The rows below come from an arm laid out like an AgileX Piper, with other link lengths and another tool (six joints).
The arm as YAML. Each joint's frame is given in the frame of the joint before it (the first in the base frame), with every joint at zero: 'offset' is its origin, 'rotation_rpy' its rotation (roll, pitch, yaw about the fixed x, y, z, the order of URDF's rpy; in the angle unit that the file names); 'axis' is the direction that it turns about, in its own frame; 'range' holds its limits. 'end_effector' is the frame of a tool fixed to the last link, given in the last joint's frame.
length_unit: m
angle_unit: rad
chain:
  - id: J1
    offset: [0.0, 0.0, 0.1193]
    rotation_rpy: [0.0, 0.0, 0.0]
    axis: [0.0, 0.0, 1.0]
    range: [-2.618, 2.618]
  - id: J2
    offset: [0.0, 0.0, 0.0]
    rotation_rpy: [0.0, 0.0, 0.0]
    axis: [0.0, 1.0, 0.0]
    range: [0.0, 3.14]
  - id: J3
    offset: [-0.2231, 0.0, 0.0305]
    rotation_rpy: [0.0, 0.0, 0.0]
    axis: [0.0, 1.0, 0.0]
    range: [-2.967, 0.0]
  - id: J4
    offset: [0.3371, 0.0, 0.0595]
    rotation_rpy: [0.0, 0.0, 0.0]
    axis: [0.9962, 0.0, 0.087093]
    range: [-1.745, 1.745]
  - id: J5
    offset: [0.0, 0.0, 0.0]
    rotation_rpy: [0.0, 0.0, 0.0]
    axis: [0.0, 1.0, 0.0]
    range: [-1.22, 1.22]
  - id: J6
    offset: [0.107, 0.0, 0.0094]
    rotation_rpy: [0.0, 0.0, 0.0]
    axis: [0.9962, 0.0, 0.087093]
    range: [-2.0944, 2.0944]
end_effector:
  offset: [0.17, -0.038, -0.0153]
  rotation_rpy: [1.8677, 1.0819, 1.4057]
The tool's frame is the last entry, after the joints.
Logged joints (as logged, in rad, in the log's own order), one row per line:
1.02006 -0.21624 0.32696 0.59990 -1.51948 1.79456
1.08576 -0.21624 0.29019 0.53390 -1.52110 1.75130
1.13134 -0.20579 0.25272 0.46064 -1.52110 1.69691
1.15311 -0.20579 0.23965 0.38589 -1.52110 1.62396
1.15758 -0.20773 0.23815 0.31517 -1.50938 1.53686
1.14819 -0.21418 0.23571 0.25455 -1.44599 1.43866
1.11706 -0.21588 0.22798 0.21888 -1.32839 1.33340
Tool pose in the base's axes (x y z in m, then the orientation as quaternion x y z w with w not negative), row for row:
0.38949 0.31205 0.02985 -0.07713 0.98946 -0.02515 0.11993
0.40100 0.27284 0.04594 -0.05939 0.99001 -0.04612 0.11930
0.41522 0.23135 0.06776 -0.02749 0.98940 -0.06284 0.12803
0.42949 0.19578 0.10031 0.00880 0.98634 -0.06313 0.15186
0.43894 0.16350 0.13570 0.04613 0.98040 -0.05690 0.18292
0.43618 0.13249 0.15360 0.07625 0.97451 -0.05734 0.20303
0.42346 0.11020 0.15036 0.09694 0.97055 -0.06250 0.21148
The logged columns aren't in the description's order. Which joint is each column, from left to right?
Columns, left to right: J5, J6, J4, J1, J3, J2.
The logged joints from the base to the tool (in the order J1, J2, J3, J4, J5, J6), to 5 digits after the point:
0.59990 1.79456 -1.51948 0.32696 1.02006 -0.21624
0.53390 1.75130 -1.52110 0.29019 1.08576 -0.21624
0.46064 1.69691 -1.52110 0.25272 1.13134 -0.20579
0.38589 1.62396 -1.52110 0.23965 1.15311 -0.20579
0.31517 1.53686 -1.50938 0.23815 1.15758 -0.20773
0.25455 1.43866 -1.44599 0.23571 1.14819 -0.21418
0.21888 1.33340 -1.32839 0.22798 1.11706 -0.21588

